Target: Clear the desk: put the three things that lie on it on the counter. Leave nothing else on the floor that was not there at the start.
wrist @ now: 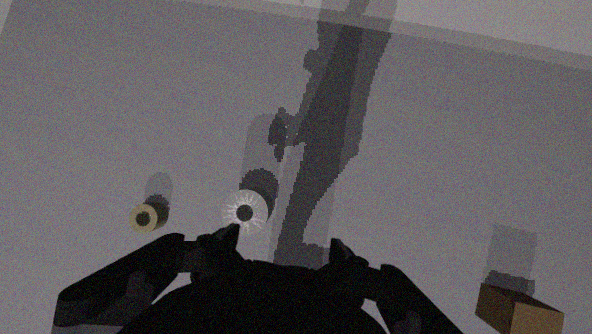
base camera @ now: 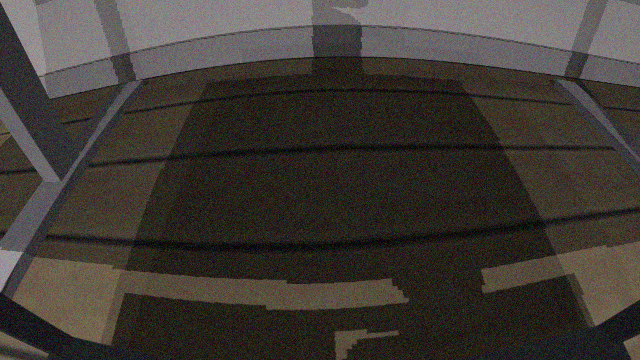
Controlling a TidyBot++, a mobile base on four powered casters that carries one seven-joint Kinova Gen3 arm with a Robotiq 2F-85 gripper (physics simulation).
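Frame: origin at the arm's base, x ahead, y left, z up, level; metres.
Seen in the pictures: gripper, between the fingertips: (wrist: pixel 284 241).
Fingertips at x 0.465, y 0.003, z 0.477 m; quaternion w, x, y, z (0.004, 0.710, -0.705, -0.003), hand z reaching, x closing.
Pixels of each thing's top centre, then the offset from my fingertips to it. Level surfaces: height alone.
- grey desk top, height of its surface: 0.153 m down
- white roll with a dark centre hole, centre of its top: (wrist: pixel 244 213) 0.065 m left, 0.004 m back, 0.093 m down
- smaller tan ring-shaped roll, centre of its top: (wrist: pixel 143 218) 0.246 m left, 0.050 m back, 0.128 m down
- brown box, centre of its top: (wrist: pixel 537 326) 0.425 m right, 0.117 m back, 0.103 m down
- wooden plank floor, height of its surface: 0.873 m down
The grey desk top (wrist: pixel 440 150) fills most of the wrist view. A white roll with a dark centre hole (wrist: pixel 257 204) stands on it, just beyond the left fingertip, which overlaps its near edge in the picture. A smaller tan ring-shaped roll (wrist: pixel 152 225) is further left. A brown box (wrist: pixel 537 320) is at the lower right, partly cut off by the view's edge. My gripper (wrist: pixel 284 241) is open and above the desk, with nothing between its fingers. The counter does not show in either view.
In the base camera view, a grey desk leg frame (base camera: pixel 102 125) stands at the left and another floor bar (base camera: pixel 595 107) at the right, on the wooden plank floor (base camera: pixel 325 190). A pale wall (base camera: pixel 225 25) is behind. The arm's shadow falls across the desk top.
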